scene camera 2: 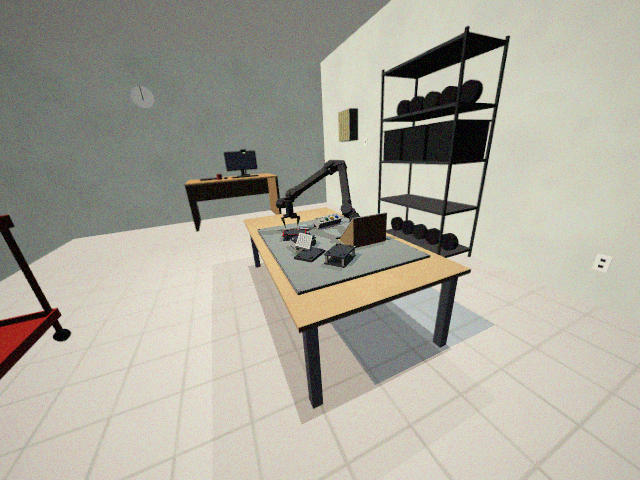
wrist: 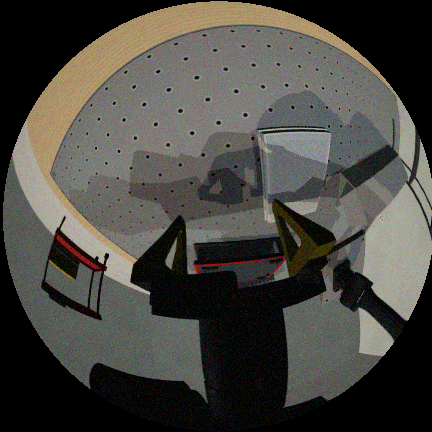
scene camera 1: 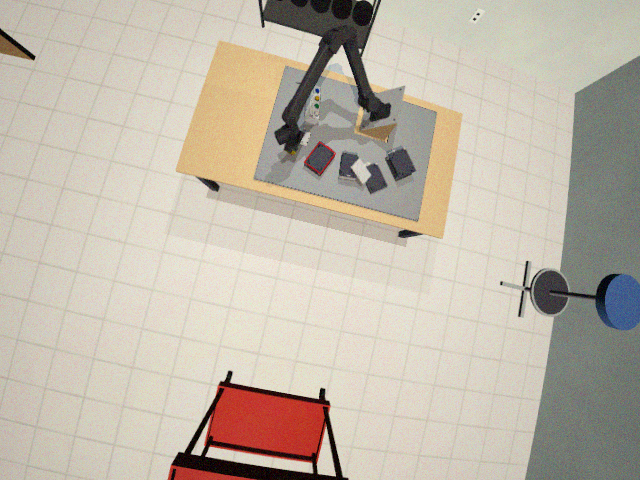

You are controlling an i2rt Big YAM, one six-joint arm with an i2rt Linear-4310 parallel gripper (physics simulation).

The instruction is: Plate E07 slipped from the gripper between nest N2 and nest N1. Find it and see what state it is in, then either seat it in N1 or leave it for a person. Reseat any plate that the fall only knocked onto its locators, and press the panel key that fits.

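Frame: origin at the arm's base, x right, y ahead, z up, level; millimetres.
Seen in the pictures: gripper, fingertip midpoint: (scene camera 2: 291,227) (wrist: 227,210) (scene camera 1: 294,147); arm's base, link origin: (scene camera 2: 358,225) (wrist: 340,275) (scene camera 1: 380,113).
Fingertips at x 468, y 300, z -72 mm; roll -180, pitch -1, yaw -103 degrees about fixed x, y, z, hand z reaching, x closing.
Observation:
Offsets run from my fingertips to a thing's top centre. "*": to the spot under its first point. Level surfaces: height alone.
My gripper (scene camera 1: 292,151) (scene camera 2: 291,225) (wrist: 227,210) is open and empty, above the mat beside the red-edged nest. A white perforated plate (scene camera 1: 360,171) (scene camera 2: 303,240) lies tilted across the gap between a dark nest @[* dx -330, dy +44, dz +25 mm] (scene camera 1: 347,164) and a low dark block @[dx -513, dy +71, dz -9 mm] (scene camera 1: 375,178) (scene camera 2: 309,254). The red-edged dark nest @[dx -163, dy +34, dz +17 mm] (scene camera 1: 320,158) (scene camera 2: 294,233) (wrist: 237,269) stands left of them in the overhead view. Another dark nest @[dx -663, dy -47, dz +40 mm] (scene camera 1: 400,162) (scene camera 2: 339,253) stands at the right. A pale, flat rectangular piece @[dx -10, dy -88, dz -15 mm] (scene camera 1: 305,138) (wrist: 296,162) is near the fingers. No plate or nest labels are readable.
The key panel @[dx -57, dy -292, dz +55 mm] (scene camera 1: 314,105) (scene camera 2: 328,221) with blue, yellow and green keys stands behind the gripper. An upright board with a wooden brace (scene camera 1: 381,131) (scene camera 2: 370,229) stands near the arm base. A grey perforated mat @[dz -29 mm] (scene camera 1: 279,167) (scene camera 2: 377,263) (wrist: 200,65) lies on the wooden table @[dz -42 mm] (scene camera 1: 217,108) (scene camera 2: 356,294).

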